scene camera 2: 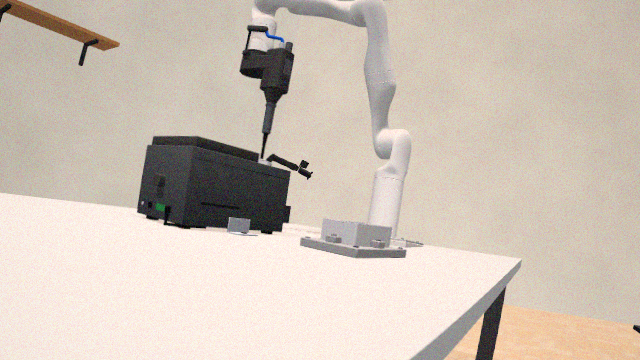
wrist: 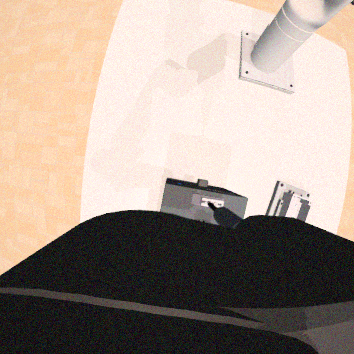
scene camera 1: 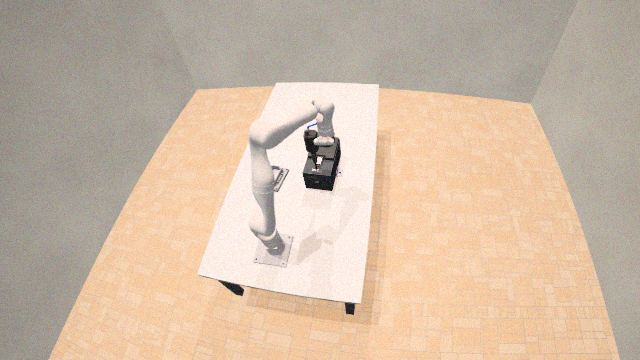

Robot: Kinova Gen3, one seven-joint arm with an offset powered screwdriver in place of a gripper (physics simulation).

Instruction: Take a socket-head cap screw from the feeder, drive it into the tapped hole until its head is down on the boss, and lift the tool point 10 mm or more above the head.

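The black screw feeder [scene camera 1: 318,181] [scene camera 2: 225,192] [wrist: 176,200] stands on the table. My screwdriver [scene camera 1: 316,167] [scene camera 2: 263,156] [wrist: 209,204] points down, its tip at the small light pick-up plate on the feeder's top. In scene camera 2 the tip meets or nearly meets that plate; contact cannot be made out. No screw can be made out at the tip, and whether one is held cannot be told. The grey block on its fixture plate [scene camera 1: 281,178] [scene camera 2: 372,236] [wrist: 295,204] stands apart from the feeder. Its tapped hole and boss are too small to see.
A black jointed arm [scene camera 2: 286,163] sticks out from the feeder's top. A small grey bracket [scene camera 2: 239,225] stands beside the feeder. The robot's base plate [scene camera 1: 285,257] [wrist: 272,81] is on the table [scene camera 1: 240,250]. A wooden shelf [scene camera 2: 60,28] is on the wall.
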